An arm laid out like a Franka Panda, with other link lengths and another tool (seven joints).
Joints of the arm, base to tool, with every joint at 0 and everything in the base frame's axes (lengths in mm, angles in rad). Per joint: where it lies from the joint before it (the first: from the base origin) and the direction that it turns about. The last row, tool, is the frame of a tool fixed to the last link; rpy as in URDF.
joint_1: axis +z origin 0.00 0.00 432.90
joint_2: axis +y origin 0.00 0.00 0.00
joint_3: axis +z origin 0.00 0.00 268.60
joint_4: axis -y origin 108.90 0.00 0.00
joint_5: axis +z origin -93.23 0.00 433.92
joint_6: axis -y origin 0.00 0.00 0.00
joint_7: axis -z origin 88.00 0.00 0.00
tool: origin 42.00 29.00 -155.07 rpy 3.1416 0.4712 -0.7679
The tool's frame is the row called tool.
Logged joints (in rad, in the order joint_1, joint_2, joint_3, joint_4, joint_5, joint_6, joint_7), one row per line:
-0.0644, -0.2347, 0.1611, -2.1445, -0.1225, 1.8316, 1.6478
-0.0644, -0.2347, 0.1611, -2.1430, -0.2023, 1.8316, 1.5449
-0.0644, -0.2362, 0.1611, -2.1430, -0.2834, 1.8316, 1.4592
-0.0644, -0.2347, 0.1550, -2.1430, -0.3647, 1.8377, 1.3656
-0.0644, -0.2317, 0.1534, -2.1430, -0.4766, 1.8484, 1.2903
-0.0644, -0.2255, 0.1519, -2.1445, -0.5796, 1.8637, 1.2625
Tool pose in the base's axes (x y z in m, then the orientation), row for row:
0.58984, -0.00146, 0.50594, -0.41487, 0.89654, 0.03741, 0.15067
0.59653, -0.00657, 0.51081, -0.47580, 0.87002, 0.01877, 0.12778
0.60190, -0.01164, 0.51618, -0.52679, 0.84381, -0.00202, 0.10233
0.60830, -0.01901, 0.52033, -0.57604, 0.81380, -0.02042, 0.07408
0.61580, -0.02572, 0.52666, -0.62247, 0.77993, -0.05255, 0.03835
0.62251, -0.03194, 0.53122, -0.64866, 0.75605, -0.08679, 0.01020
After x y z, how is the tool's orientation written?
As a quaternion, x y z w.
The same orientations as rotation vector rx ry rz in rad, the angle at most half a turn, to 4 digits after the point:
-1.1915, 2.5748, 0.1074
-1.3842, 2.5310, 0.0546
-1.5551, 2.4910, -0.0060
-1.7290, 2.4427, -0.0613
-1.9092, 2.3922, -0.1612
-2.0247, 2.3599, -0.2709

